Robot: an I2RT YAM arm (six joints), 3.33 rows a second.
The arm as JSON. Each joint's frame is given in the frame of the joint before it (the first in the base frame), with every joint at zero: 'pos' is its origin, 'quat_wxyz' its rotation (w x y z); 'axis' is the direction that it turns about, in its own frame. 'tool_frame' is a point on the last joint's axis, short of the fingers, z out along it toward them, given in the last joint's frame.
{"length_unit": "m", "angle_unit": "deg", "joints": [
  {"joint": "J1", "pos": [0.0, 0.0, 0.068], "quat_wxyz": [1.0, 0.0, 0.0, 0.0], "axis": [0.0, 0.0, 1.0]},
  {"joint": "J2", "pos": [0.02, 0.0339, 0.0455], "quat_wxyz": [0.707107, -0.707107, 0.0, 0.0], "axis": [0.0, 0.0, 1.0]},
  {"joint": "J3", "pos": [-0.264, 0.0, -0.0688], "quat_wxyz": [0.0, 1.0, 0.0, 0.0], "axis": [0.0, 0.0, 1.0]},
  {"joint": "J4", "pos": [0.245, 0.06, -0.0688], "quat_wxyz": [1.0, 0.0, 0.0, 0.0], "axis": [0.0, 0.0, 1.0]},
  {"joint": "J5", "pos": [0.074, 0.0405, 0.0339], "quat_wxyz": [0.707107, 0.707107, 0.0, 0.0], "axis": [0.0, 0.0, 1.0]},
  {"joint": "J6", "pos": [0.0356, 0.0, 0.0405], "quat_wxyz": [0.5, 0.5, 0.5, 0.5], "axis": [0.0, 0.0, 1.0]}
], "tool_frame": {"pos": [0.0, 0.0, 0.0], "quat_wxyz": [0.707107, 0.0, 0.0, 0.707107]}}
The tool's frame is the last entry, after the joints.
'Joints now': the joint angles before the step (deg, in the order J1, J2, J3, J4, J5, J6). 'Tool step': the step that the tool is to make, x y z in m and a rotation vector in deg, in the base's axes. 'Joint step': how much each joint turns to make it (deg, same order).
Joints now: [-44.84 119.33 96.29 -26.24 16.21 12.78]
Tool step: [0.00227 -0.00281 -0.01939 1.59 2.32 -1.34]
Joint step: [0.04 2.51 0.18 -0.66 1.27 0.78]
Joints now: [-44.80 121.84 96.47 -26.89 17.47 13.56]
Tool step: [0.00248 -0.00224 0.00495 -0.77 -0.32 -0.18]
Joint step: [0.05 0.33 1.44 -0.33 0.39 -0.02]
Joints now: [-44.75 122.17 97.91 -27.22 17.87 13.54]
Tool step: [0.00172 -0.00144 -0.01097 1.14 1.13 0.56]
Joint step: [0.00 1.42 0.11 -0.15 -0.36 -0.46]
